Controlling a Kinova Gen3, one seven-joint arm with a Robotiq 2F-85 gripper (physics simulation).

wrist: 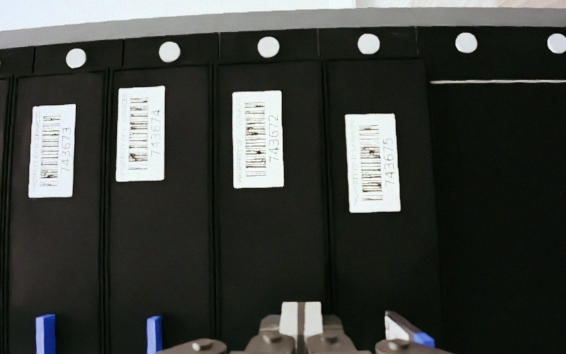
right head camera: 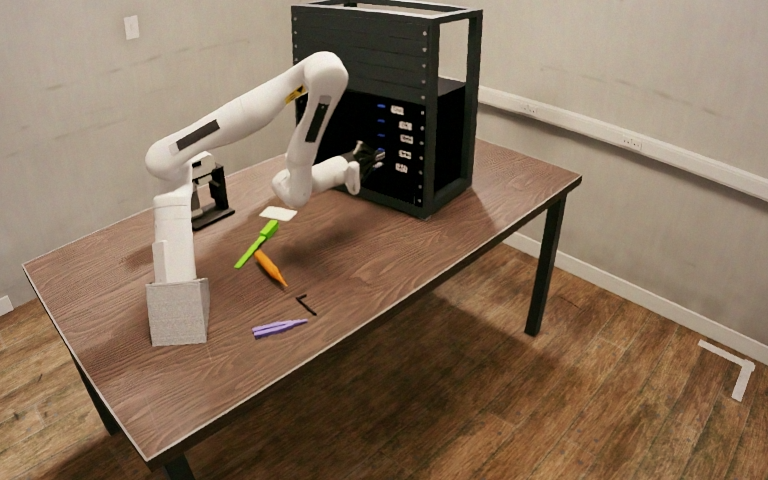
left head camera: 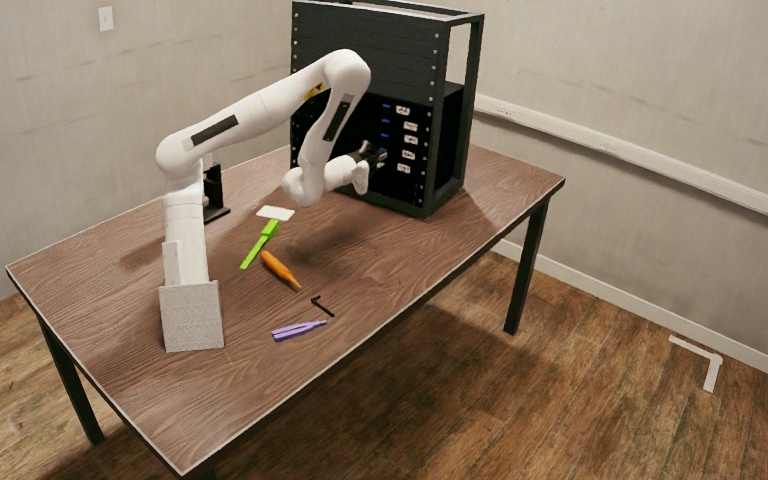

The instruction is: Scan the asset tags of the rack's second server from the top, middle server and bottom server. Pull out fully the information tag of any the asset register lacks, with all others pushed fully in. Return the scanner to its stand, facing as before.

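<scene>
The rack (left head camera: 474, 73) (right head camera: 474, 67) holds black servers with white asset tags. In the wrist view the tags read 743673 (wrist: 52, 151), 743674 (wrist: 140, 134), 743672 (wrist: 258, 139) and, on the bottom server, 743675 (wrist: 372, 163). The bottom server's information tag (wrist: 407, 331) sticks out, pale with a blue end. Blue tabs (wrist: 45, 333) (wrist: 154, 334) show on two other servers. My gripper (left head camera: 382, 155) (right head camera: 379, 155) (wrist: 301, 328) is shut and empty, in front of server 743672, mostly hiding its blue tab. The scanner (right head camera: 202, 164) is at its black stand (left head camera: 217, 213) (right head camera: 216, 216), partly behind the arm.
A white card (left head camera: 275, 212) (right head camera: 278, 213), green brush-like tool (left head camera: 260, 243) (right head camera: 257, 243), orange screwdriver (left head camera: 280, 269) (right head camera: 270, 267), black hex key (left head camera: 323, 306) (right head camera: 306, 305) and purple tool (left head camera: 299, 330) (right head camera: 279, 327) lie on the table (left head camera: 396, 266) (right head camera: 396, 260).
</scene>
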